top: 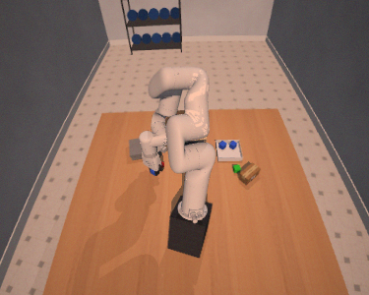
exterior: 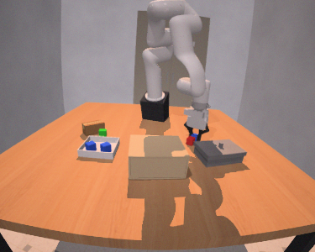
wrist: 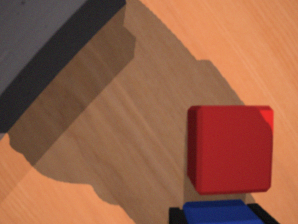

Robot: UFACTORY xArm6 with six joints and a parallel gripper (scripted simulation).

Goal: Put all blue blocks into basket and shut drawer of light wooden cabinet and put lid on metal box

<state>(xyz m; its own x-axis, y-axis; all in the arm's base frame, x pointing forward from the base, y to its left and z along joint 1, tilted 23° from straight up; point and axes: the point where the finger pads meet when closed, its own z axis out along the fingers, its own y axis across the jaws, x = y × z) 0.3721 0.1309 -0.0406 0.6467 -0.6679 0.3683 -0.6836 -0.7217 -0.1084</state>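
My hand is 4 cm to the left of the red block and 3 cm short of it. Round my hand: grey metal box (18 cm ahead, 3 cm to the left); then drawer (25 cm to the right, 17 cm ahead, 2 cm above); then light wooden cabinet (25 cm to the right, 19 cm ahead, 2 cm above).
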